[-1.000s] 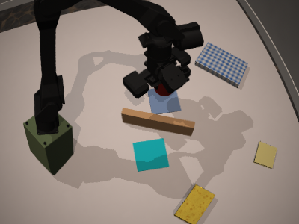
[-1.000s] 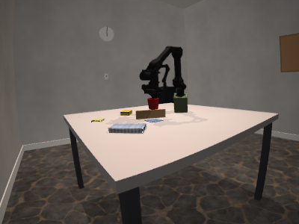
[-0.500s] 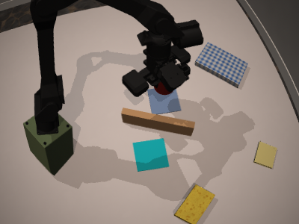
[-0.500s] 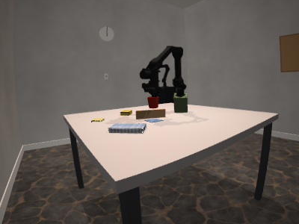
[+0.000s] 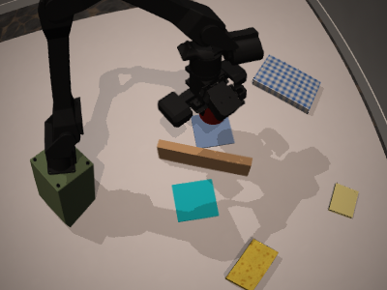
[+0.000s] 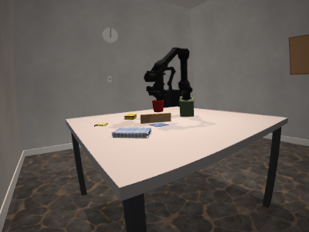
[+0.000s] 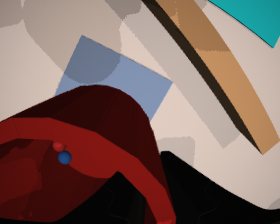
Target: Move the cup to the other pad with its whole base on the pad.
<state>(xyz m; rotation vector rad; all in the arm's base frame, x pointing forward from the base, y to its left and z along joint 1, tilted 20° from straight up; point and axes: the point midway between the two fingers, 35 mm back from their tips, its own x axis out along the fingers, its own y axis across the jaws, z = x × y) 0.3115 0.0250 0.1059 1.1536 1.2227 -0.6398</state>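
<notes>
Now: hand 3 cm short of the red cup, 1 cm to the right of it and 5 cm above it. The rest, counted from my hand: green marble (5 cm ahead, 1 cm to the left, 6 cm below); red marble (4 cm ahead, 2 cm to the left, 6 cm below); blue marble (4 cm ahead, 3 cm to the left, 6 cm below).
</notes>
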